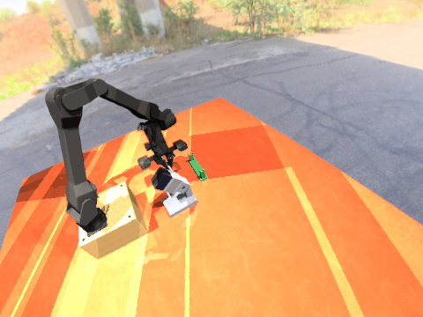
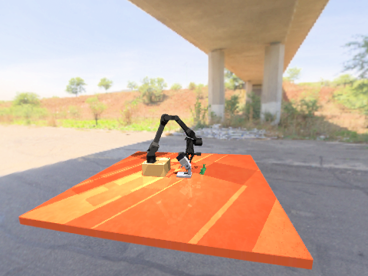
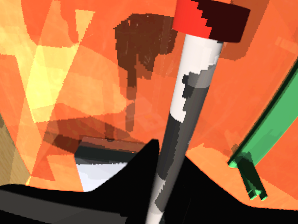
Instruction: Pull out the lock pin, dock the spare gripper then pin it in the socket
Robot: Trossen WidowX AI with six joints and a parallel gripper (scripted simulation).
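Now: the mount 11 cm to the right of my gripper tip and 2 cm behind it. Also, from my gripper tip: green slanted bar (11 cm ahead, 3 cm below, 1 cm to the right); spare gripper (11 cm to the right, 7 cm above, 4 cm behind).
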